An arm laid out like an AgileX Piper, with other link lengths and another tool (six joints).
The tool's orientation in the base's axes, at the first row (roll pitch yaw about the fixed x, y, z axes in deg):
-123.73, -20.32, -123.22
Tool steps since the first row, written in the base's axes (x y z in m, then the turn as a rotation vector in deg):
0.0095, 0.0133, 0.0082, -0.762, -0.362, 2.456
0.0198, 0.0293, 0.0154, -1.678, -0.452, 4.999
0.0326, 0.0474, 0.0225, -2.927, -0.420, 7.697
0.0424, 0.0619, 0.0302, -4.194, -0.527, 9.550
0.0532, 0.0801, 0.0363, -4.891, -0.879, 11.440
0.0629, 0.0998, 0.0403, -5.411, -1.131, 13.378
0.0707, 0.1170, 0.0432, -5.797, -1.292, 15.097
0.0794, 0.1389, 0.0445, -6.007, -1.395, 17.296
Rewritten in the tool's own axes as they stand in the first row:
-0.0125, -0.0115, -0.0069, 1.528, -1.464, -1.505
-0.0278, -0.0225, -0.0144, 2.953, -2.882, -3.314
-0.0461, -0.0349, -0.0217, 4.506, -4.206, -5.476
-0.0599, -0.0461, -0.0289, 5.885, -4.869, -7.123
-0.0776, -0.0564, -0.0369, 7.175, -5.931, -8.301
-0.0966, -0.0644, -0.0454, 8.313, -7.135, -9.462
-0.1131, -0.0704, -0.0530, 9.234, -8.245, -10.485
-0.1343, -0.0755, -0.0620, 10.187, -9.836, -11.691

